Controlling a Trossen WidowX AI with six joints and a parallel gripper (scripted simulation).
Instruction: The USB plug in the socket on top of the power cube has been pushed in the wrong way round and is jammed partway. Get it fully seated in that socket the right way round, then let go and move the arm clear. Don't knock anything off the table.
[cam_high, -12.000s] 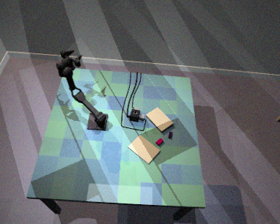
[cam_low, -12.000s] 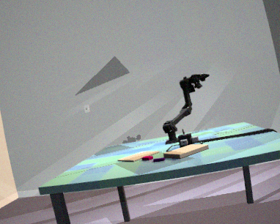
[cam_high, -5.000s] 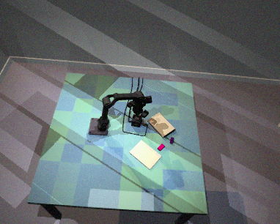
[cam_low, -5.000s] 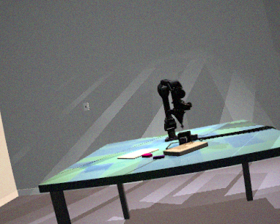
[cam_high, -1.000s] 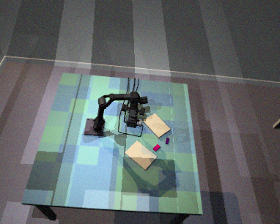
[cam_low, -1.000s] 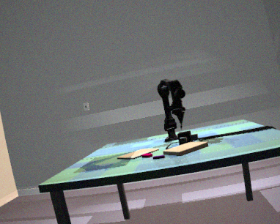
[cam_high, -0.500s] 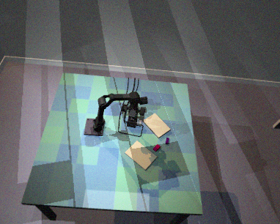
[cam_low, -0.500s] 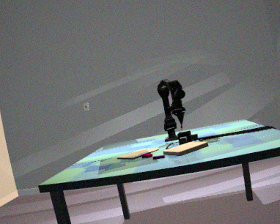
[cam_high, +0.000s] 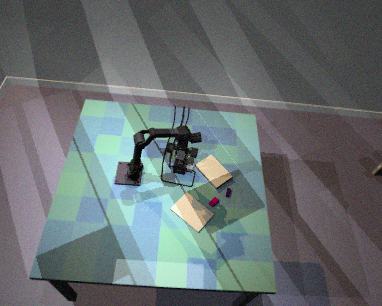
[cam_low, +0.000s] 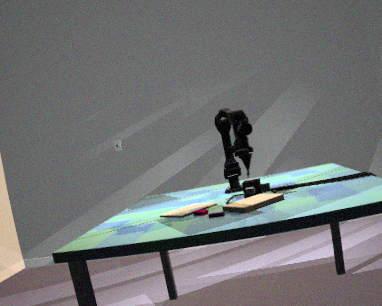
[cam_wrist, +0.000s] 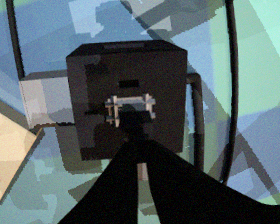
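The metal USB plug lies 2 cm below my gripper tip. The rest, counted from my gripper tip: purple block (32 cm ahead, 13 cm to the right, 12 cm below); then magenta block (24 cm ahead, 21 cm to the right, 12 cm below).
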